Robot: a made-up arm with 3 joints. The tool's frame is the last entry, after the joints.
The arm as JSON. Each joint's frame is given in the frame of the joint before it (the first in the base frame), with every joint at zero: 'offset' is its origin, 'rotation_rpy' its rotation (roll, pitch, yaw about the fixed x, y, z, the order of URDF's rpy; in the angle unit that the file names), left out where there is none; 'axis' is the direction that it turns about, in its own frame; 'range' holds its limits. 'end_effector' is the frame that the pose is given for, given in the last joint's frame.
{
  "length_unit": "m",
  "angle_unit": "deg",
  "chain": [
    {
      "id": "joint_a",
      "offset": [
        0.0,
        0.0,
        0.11
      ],
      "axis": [
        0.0,
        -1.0,
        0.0
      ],
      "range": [
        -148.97,
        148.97
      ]
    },
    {
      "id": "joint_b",
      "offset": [
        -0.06,
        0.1,
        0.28
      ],
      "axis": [
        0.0,
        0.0,
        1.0
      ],
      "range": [
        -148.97,
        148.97
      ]
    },
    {
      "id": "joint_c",
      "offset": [
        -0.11,
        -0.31,
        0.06
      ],
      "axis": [
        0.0,
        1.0,
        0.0
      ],
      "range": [
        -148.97,
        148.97
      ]
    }
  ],
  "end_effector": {
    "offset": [
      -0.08,
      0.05,
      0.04
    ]
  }
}
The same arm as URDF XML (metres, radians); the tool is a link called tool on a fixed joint. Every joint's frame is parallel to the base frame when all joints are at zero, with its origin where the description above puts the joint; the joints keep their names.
<robot name="arm">
<joint name="tool_joint" type="fixed"><parent link="link3"/><child link="tool"/><origin xyz="-0.08 0.05 0.04"/></joint>
<joint name="joint_c" type="revolute"><parent link="link2"/><child link="link3"/><origin xyz="-0.11 -0.31 0.06"/><axis xyz="0 1 0"/><limit lower="-2.6" upper="2.6"/></joint>
<joint name="joint_b" type="revolute"><parent link="link1"/><child link="link2"/><origin xyz="-0.06 0.1 0.28"/><axis xyz="0 0 1"/><limit lower="-2.6" upper="2.6"/></joint>
<joint name="joint_a" type="revolute"><parent link="base"/><child link="link1"/><origin xyz="0 0 0.11"/><axis xyz="0 -1 0"/><limit lower="-2.6" upper="2.6"/></joint>
<link name="base"/>
<link name="link1"/>
<link name="link2"/>
<link name="link3"/>
<link name="tool"/>
</robot>

